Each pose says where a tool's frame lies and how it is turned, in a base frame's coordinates. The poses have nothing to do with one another.
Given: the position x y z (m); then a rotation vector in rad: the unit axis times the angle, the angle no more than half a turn.
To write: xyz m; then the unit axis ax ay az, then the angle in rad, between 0 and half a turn. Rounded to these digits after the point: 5 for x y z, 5 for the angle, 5 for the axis.
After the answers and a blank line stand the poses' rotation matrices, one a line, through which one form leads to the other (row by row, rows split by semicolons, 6 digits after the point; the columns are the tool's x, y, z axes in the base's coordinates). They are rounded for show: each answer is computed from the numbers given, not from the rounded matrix.
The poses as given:
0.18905 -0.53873 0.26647 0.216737 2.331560 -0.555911
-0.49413 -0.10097 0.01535 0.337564 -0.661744 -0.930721
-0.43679 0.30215 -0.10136 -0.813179 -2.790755 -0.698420
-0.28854 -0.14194 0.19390 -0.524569 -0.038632 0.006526
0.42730 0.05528 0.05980 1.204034 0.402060 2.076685
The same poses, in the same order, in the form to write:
0.18905 -0.53873 0.26647 0.09006 0.96878 -0.23099 2.40670
-0.49413 -0.10097 0.01535 0.28347 -0.55570 -0.78157 1.19084
-0.43679 0.30215 -0.10136 -0.27201 -0.93351 -0.23362 2.98954
-0.28854 -0.14194 0.19390 -0.99722 -0.07344 0.01241 0.52603
0.42730 0.05528 0.05980 0.49469 0.16519 0.85323 2.43392

-0.727773 0.306849 0.613344; -0.002907 0.892936 -0.450175; -0.685812 -0.329408 -0.648962
0.421433 0.626727 -0.655444; -0.824926 0.565152 0.009984; 0.376683 0.536486 0.755177
-0.841340 0.540298 -0.015033; 0.469527 0.744349 0.474857; 0.267754 0.392457 -0.879935
0.999250 0.003672 -0.038547; 0.016130 0.865536 0.500586; 0.035202 -0.500833 0.864828
-0.329205 -0.410840 0.850197; 0.698467 -0.711854 -0.073535; 0.635427 0.569626 0.521304

